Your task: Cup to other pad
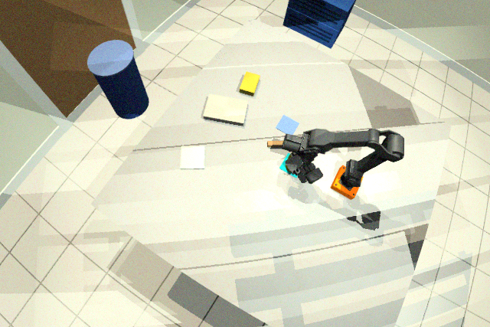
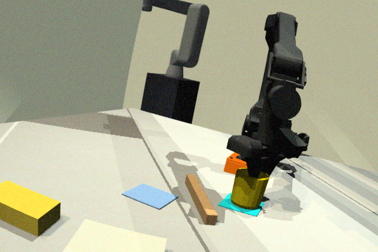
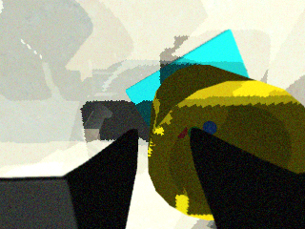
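The yellow cup lies 2 cm ahead of my gripper tip, 1 cm to the right of it and 1 cm below it. Also, from my gripper tip: cyan pad 5 cm below, 3 cm ahead, 1 cm to the right; pale blue pad 16 cm ahead, 15 cm to the right, 5 cm below; wooden bar 9 cm ahead, 8 cm to the right, 4 cm below.
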